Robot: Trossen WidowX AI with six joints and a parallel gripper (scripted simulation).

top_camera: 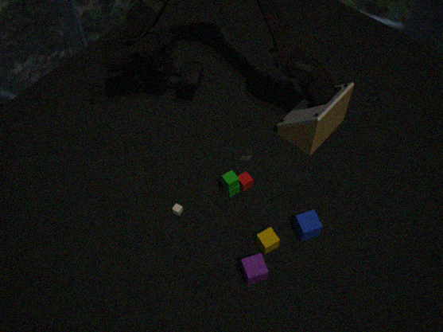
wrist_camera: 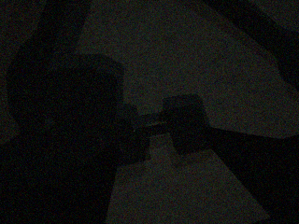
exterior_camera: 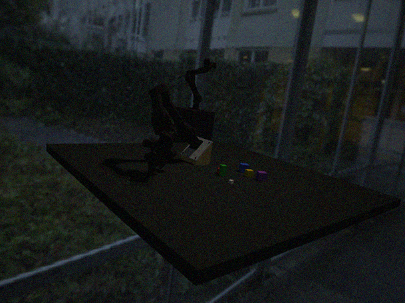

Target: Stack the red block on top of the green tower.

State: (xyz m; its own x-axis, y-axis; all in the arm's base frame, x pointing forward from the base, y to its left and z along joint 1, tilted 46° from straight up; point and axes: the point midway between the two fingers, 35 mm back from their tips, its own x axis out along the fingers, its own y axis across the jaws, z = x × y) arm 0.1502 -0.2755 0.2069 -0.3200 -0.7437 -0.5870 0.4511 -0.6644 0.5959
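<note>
My gripper tip is now 31 cm to the right of the red block, 10 cm short of it and 1 cm below it. The rest, counted from my gripper tip: blue block (48 cm to the left, 10 cm ahead, 1 cm above); yellow block (43 cm to the left, 18 cm ahead, 1 cm above); small white cube (25 cm to the left, 24 cm ahead).
</note>
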